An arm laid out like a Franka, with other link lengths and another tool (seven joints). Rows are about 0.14 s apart.
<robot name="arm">
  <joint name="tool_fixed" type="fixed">
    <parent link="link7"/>
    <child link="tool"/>
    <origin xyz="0.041 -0.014 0.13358" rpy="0.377 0 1.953"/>
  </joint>
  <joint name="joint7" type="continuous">
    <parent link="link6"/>
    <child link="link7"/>
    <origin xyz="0.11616 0 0" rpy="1.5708 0 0"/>
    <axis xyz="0 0 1"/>
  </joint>
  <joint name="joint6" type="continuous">
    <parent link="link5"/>
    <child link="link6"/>
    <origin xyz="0 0 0" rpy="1.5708 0 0"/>
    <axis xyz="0 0 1"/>
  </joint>
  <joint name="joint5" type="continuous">
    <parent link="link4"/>
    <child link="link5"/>
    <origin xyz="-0.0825 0.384 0" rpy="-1.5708 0 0"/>
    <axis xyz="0 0 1"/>
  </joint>
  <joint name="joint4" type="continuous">
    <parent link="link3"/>
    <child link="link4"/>
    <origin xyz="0.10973 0 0" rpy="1.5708 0 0"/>
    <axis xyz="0 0 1"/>
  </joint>
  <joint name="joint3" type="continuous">
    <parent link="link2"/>
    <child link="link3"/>
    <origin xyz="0 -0.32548 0" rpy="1.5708 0 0"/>
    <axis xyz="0 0 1"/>
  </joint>
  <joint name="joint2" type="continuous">
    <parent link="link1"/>
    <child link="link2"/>
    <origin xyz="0 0 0" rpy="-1.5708 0 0"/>
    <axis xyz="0 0 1"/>
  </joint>
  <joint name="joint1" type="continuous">
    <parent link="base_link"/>
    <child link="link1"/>
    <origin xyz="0 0 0.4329"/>
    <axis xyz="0 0 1"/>
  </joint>
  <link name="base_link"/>
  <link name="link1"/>
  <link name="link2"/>
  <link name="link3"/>
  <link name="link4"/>
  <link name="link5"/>
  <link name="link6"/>
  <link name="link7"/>
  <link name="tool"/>
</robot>
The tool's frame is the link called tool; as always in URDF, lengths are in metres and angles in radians. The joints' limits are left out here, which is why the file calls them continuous.
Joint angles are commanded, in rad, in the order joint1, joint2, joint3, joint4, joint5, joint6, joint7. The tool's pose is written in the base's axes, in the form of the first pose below.
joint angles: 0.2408 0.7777 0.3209 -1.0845 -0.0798 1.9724 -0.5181
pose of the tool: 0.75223, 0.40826, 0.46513, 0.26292, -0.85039, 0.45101, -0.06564
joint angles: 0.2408 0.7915 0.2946 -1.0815 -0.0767 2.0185 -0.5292
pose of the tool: 0.76494, 0.39633, 0.45895, 0.27145, -0.84517, 0.45311, -0.08179
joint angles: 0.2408 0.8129 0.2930 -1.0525 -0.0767 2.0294 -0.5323
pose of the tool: 0.77187, 0.39462, 0.45831, 0.27918, -0.84179, 0.45381, -0.08660
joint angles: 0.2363 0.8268 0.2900 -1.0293 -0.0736 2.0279 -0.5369
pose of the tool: 0.77823, 0.38866, 0.45865, 0.28255, -0.83902, 0.45643, -0.08877
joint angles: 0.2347 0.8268 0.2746 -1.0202 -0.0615 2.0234 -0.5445
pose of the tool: 0.78329, 0.37968, 0.46118, 0.28290, -0.83681, 0.45978, -0.09118
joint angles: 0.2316 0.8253 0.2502 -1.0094 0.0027 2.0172 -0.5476
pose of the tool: 0.79045, 0.36741, 0.46674, 0.29402, -0.82394, 0.47787, -0.07942
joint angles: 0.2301 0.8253 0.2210 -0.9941 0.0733 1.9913 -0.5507
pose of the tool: 0.79632, 0.35409, 0.47045, 0.30016, -0.81169, 0.49724, -0.06172
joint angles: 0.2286 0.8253 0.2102 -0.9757 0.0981 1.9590 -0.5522
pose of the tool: 0.79776, 0.34800, 0.47534, 0.29899, -0.80874, 0.50380, -0.05233
